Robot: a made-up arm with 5 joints.
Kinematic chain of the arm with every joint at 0, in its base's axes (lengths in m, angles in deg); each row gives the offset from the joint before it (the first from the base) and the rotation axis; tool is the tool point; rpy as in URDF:
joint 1: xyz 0 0 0.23 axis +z
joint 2: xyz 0 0 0 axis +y
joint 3: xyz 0.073 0 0.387 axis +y
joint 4: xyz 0.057 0 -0.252 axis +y
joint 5: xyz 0.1 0 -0.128 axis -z
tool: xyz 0 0 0 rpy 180 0 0
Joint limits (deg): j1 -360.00..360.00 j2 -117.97..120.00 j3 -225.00..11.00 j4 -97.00..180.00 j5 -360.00..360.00
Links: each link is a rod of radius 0.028 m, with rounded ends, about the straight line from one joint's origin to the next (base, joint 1, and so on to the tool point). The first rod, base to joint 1, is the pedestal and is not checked.
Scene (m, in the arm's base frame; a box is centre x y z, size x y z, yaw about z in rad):
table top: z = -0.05
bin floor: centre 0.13 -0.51 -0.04 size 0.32 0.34 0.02 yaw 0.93
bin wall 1: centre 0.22 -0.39 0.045 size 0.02 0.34 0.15 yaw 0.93
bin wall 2: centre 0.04 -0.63 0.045 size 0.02 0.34 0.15 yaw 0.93
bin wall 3: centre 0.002 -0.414 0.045 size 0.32 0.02 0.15 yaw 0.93
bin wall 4: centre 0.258 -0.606 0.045 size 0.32 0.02 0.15 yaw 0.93
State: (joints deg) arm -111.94 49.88 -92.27 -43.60 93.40
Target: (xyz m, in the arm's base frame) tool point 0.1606 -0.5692 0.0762
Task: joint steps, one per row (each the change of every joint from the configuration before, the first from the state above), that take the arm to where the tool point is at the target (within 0.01 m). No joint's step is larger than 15 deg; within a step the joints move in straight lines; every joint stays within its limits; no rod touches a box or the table.
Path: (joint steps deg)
1: 12.57 -1.81 12.00 -1.47 0.00
2: 12.56 -1.81 12.01 -1.46 0.00
3: 12.57 -1.80 12.00 -1.47 0.00
4: 0.00 8.21 -2.37 2.76 0.00
5: 0.00 8.21 -2.38 2.76 0.00

